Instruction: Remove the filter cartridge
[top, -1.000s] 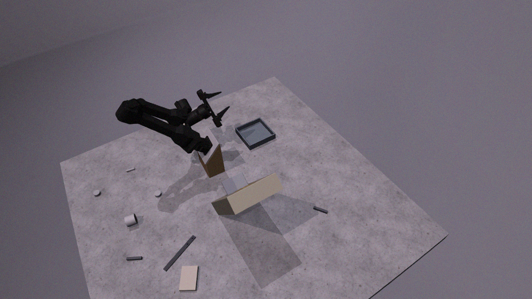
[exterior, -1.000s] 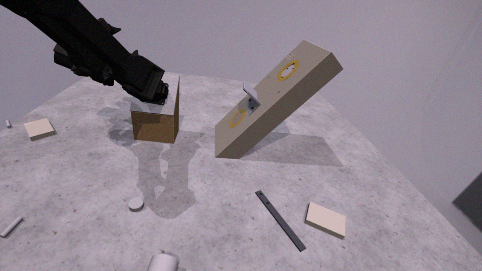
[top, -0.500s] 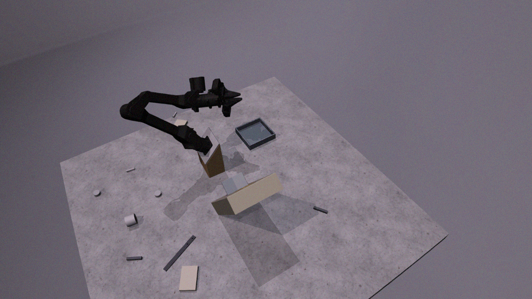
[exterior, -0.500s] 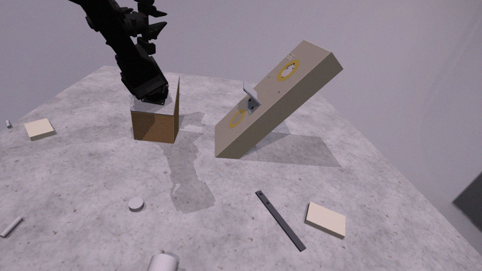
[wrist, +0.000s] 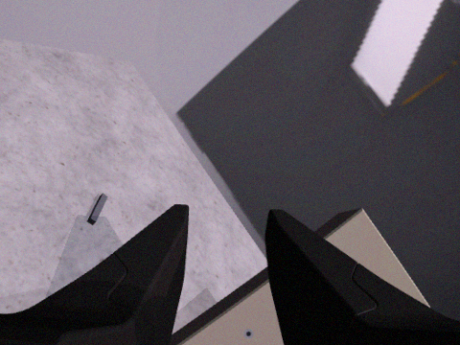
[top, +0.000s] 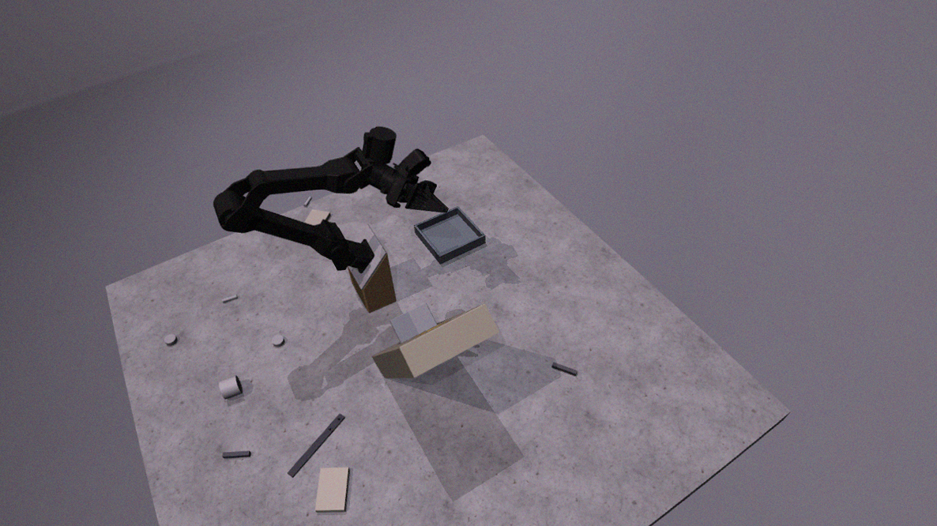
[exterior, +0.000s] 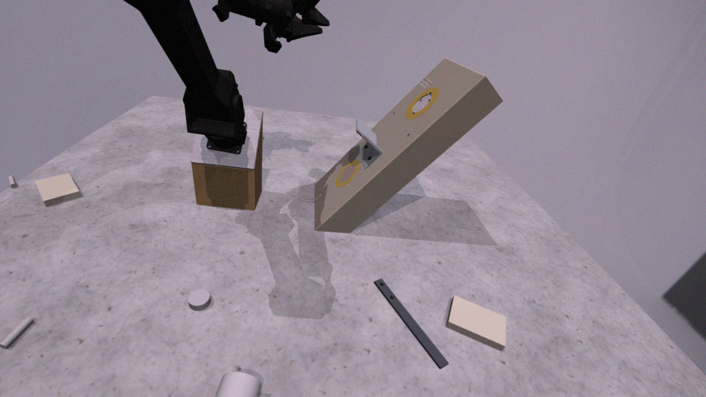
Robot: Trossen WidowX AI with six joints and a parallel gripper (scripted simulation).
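Right now my gripper tip is 22 cm short of the round filter cartridge, 14 cm to the left of it and 10 cm above it. Round my gripper tip: dark-rimmed tray (34 cm below, 24 cm behind, 11 cm to the left); beige service panel (18 cm below, 17 cm ahead, 14 cm to the right); grey bracket (19 cm below, 14 cm to the right, 12 cm ahead).
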